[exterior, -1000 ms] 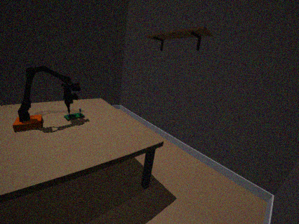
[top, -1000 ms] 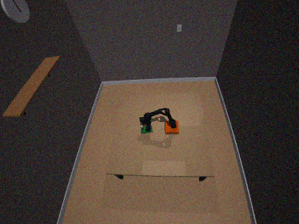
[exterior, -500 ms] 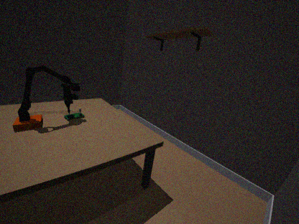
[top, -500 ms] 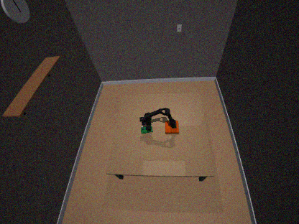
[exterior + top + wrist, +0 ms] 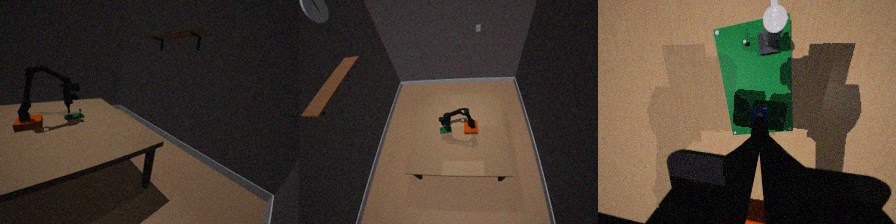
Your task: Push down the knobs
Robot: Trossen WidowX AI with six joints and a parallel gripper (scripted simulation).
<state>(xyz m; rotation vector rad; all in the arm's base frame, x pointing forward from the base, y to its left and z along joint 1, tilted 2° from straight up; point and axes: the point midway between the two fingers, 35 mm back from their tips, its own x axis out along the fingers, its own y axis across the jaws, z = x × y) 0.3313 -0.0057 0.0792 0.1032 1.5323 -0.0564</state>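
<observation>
My gripper tip is now 100 mm short of the grey knob, 10 mm to the left of it and 20 mm above it.
</observation>
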